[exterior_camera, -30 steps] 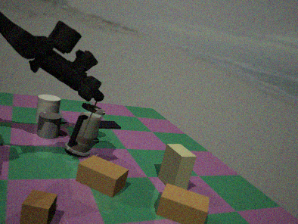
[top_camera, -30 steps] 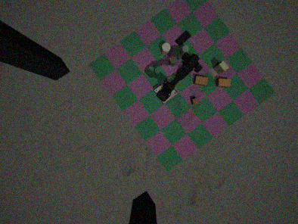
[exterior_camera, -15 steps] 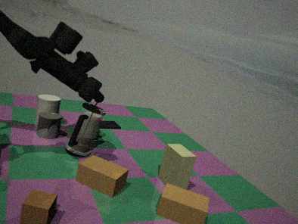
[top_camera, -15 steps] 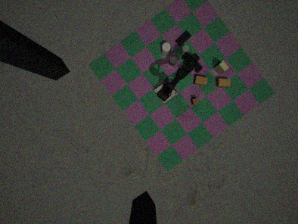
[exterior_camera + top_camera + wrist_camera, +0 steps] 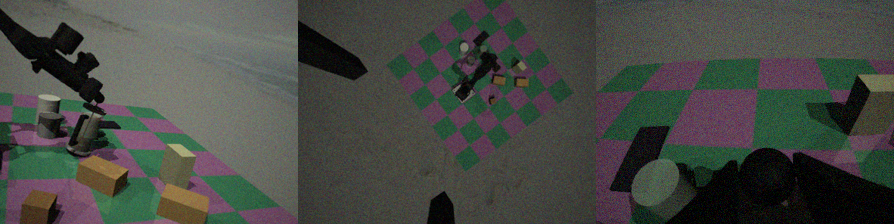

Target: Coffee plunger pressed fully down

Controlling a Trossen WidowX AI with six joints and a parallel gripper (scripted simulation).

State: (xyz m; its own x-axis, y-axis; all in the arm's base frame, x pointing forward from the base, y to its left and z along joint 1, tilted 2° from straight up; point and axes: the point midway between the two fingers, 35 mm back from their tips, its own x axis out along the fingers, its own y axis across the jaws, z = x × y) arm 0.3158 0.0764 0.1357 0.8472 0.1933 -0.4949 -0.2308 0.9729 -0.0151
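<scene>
The coffee press lies 4 cm behind my gripper tip, 2 cm to the right of it and 9 cm below it. Round my gripper tip: flat dark slab 9 cm ahead, 25 cm to the left, 18 cm below; then tan upright block 20 cm ahead, 19 cm to the right, 13 cm below.
</scene>
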